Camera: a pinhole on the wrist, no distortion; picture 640 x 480 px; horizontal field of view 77.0 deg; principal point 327.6 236.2 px. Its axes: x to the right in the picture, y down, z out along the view. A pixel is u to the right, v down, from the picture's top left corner.
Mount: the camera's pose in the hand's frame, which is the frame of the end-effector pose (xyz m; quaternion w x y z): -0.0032 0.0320 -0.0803 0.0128 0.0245 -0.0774 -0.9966
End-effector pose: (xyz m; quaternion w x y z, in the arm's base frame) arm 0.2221 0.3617 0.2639 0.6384 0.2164 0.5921 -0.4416
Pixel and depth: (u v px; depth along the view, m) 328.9 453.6 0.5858
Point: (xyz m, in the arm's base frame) 0.3771 -0.1651 0.4496
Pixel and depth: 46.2 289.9 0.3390
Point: 0.3941 0.1011 0.1025
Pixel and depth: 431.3 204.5 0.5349
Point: 0.6075 0.1447 0.4757
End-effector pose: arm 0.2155 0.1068 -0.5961 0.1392 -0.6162 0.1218 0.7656
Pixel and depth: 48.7 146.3 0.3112
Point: -0.0858 0.0558 -0.7366
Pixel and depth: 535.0 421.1 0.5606
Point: -0.1225 0.4006 -0.1854
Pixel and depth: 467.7 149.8 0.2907
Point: 0.0159 0.0419 -0.4359
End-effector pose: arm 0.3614 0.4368 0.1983 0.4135 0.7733 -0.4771 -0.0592
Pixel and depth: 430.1 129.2 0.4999
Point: -0.0746 0.2884 0.0631
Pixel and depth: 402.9 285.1 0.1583
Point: 0.2769 0.4160 0.1610
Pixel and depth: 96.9 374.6 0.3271
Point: 0.3383 0.1512 0.0586
